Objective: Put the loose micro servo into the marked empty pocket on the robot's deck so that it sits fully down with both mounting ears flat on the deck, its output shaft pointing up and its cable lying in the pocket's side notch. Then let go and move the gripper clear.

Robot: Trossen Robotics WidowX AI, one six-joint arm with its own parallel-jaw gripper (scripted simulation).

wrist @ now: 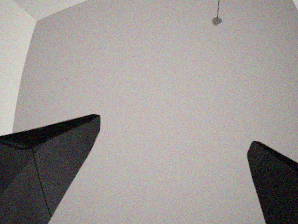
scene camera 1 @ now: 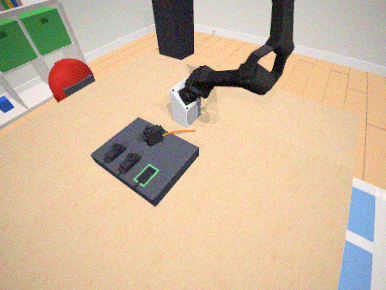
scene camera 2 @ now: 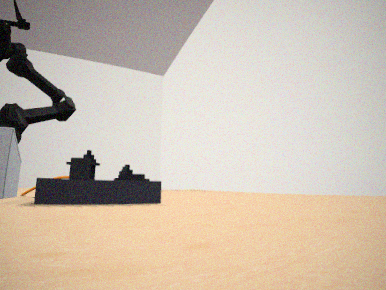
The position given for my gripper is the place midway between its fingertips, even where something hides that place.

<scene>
My gripper [wrist: 176, 136] is open, holding nothing. Also in view: a deck [scene camera 1: 173, 156].
The deck is seen too in scene camera 2 [scene camera 2: 59, 191].
</scene>
